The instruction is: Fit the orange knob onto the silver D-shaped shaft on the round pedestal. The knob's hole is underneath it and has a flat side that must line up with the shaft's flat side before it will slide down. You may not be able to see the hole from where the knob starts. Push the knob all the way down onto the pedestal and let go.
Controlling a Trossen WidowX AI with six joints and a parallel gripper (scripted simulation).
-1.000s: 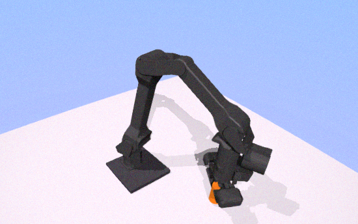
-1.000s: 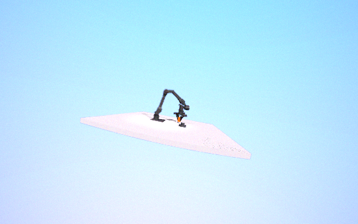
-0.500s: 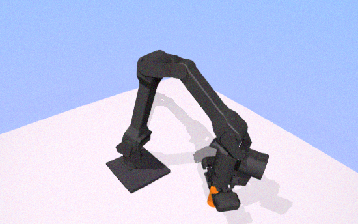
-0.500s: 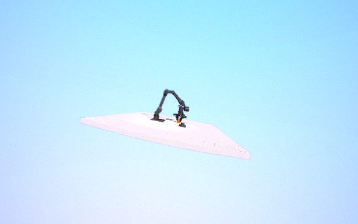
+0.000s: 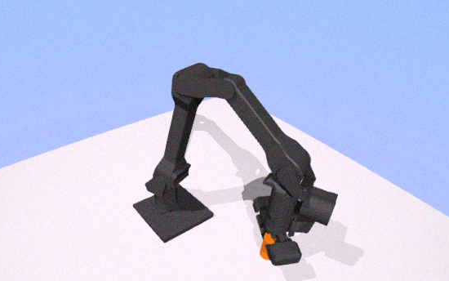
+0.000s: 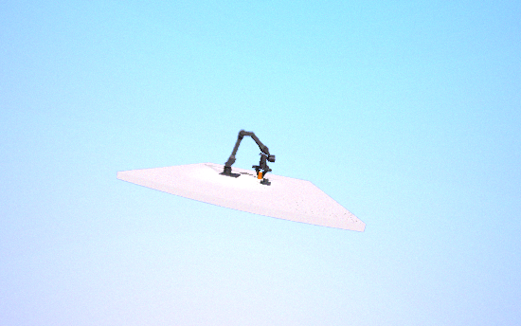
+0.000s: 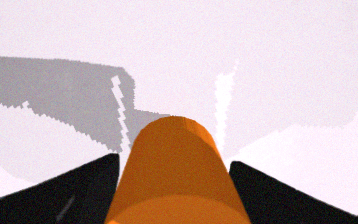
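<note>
The orange knob is 30 mm above my gripper tip. The rest, counted from my gripper tip: dark pedestal: 70 mm ahead, 200 mm to the right, 20 mm above.
</note>
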